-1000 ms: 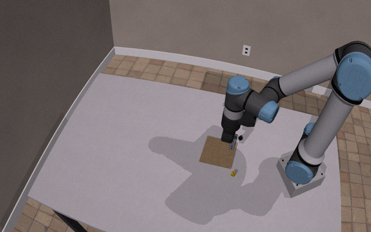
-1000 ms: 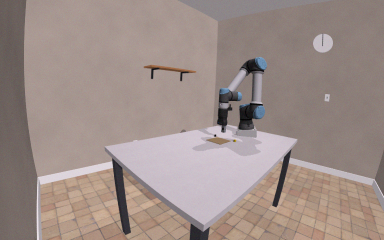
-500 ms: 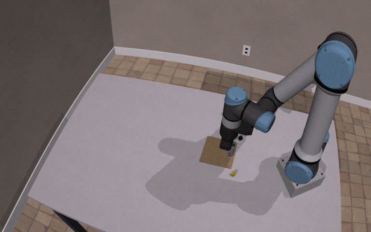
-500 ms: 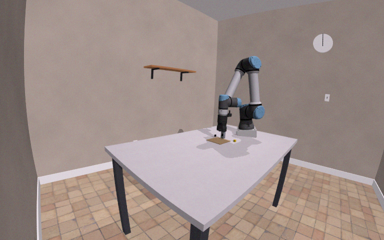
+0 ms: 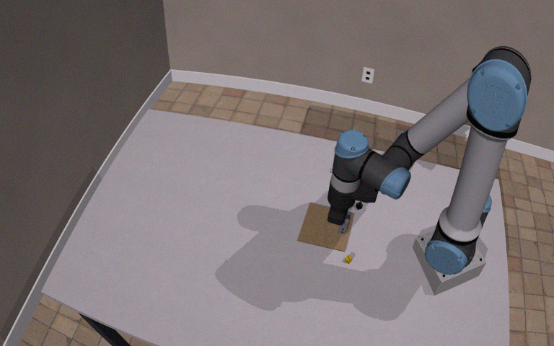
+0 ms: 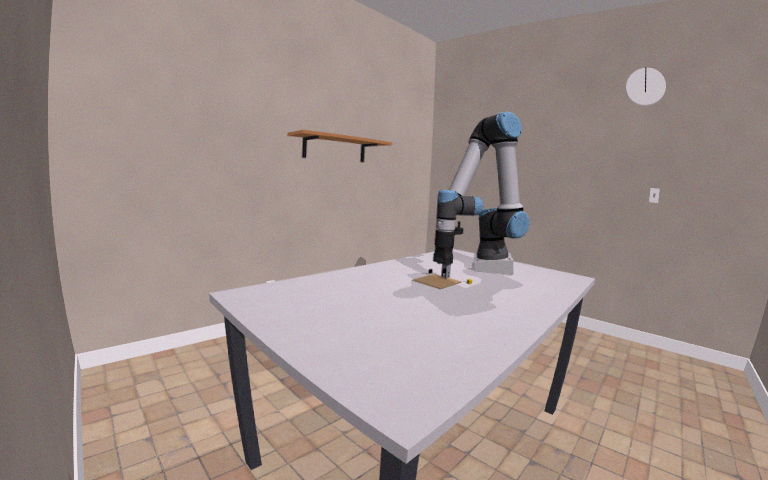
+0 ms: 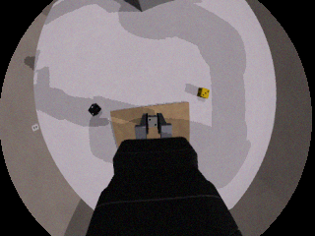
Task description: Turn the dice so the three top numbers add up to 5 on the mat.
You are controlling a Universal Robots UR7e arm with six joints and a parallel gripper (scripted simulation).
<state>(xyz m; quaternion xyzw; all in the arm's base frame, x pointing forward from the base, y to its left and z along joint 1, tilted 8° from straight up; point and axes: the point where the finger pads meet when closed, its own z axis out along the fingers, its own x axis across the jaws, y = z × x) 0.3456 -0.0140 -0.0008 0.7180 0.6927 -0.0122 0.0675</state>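
My gripper is now 1 cm above the white die. From my hand the other things lie so: mat 5 cm ahead, 3 cm below; then black die 10 cm to the right, 3 cm behind, 2 cm below; then yellow die 9 cm to the left, 4 cm behind, 2 cm below.
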